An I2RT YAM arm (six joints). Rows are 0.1 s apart.
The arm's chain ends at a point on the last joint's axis. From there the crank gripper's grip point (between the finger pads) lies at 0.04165 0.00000 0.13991 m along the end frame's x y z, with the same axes.
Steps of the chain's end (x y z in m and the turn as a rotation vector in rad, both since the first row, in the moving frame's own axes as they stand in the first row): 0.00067, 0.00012, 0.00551, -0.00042, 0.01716, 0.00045; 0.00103, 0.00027, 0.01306, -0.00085, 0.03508, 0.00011; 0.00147, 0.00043, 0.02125, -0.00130, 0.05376, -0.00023; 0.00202, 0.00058, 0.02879, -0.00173, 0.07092, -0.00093; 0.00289, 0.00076, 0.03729, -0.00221, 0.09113, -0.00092
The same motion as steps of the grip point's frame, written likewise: 0.00306, 0.00020, 0.00477, -0.00042, 0.01716, 0.00045; 0.00591, 0.00039, 0.01151, -0.00085, 0.03508, 0.00011; 0.00893, 0.00060, 0.01881, -0.00130, 0.05376, -0.00023; 0.01183, 0.00078, 0.02549, -0.00173, 0.07092, -0.00093; 0.01545, 0.00102, 0.03292, -0.00221, 0.09113, -0.00092
